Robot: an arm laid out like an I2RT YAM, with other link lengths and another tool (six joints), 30 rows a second.
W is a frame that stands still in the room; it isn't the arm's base.
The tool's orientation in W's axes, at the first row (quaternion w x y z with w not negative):
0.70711, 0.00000, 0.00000, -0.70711
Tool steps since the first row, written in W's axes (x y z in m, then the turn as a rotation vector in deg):
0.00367, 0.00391, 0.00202, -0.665, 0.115, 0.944
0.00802, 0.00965, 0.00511, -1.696, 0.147, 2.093
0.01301, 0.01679, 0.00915, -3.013, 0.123, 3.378
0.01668, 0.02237, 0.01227, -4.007, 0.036, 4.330
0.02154, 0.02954, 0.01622, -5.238, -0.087, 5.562
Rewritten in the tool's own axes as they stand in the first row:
-0.00391, 0.00367, 0.00202, -0.115, -0.665, 0.944
-0.00965, 0.00802, 0.00511, -0.147, -1.696, 2.093
-0.01679, 0.01301, 0.00915, -0.123, -3.013, 3.378
-0.02237, 0.01668, 0.01227, -0.036, -4.007, 4.330
-0.02954, 0.02154, 0.01622, 0.087, -5.238, 5.562

